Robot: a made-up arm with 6 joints. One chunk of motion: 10 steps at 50 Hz.
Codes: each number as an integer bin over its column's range. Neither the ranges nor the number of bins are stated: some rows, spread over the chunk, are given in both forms.
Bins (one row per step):
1: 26 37 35 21 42 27
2: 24 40 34 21 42 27
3: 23 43 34 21 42 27
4: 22 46 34 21 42 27
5: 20 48 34 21 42 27
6: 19 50 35 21 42 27
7: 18 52 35 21 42 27
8: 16 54 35 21 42 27
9: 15 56 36 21 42 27
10: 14 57 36 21 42 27
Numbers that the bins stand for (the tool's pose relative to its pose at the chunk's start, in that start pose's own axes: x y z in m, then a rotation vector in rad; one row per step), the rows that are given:
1: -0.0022 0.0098 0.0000 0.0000 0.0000 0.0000
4: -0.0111 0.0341 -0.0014 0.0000 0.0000 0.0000
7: -0.0200 0.0503 0.0000 0.0000 0.0000 0.0000
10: -0.0289 0.0638 0.0014 0.0000 0.0000 0.0000
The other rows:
2: -0.0067 0.0179 -0.0014 0.0000 0.0000 0.0000
3: -0.0089 0.0260 -0.0014 0.0000 0.0000 0.0000
5: -0.0156 0.0395 -0.0014 0.0000 0.0000 0.0000
6: -0.0178 0.0449 0.0000 0.0000 0.0000 0.0000
8: -0.0244 0.0557 0.0000 0.0000 0.0000 0.0000
9: -0.0267 0.0611 0.0014 0.0000 0.0000 0.0000

